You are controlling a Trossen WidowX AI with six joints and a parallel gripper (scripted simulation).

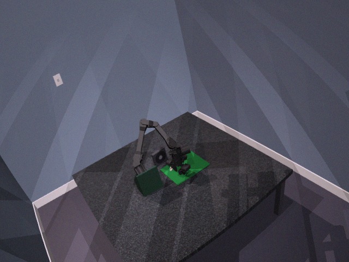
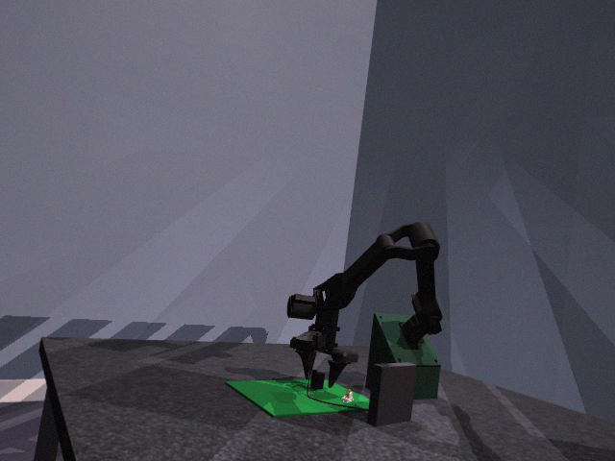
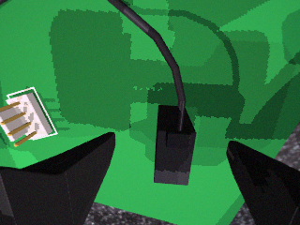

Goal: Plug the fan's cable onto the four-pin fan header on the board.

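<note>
My gripper tip is now 2 cm past the four-pin fan header, 10 cm to the right of it and 2 cm above it. From my gripper tip the other things lie so: green board: 7 cm ahead, 5 cm to the left, 3 cm below; then black fan plug: 1 cm ahead, 1 cm above; then black fan: 4 cm behind, 22 cm to the left, 4 cm above.
</note>
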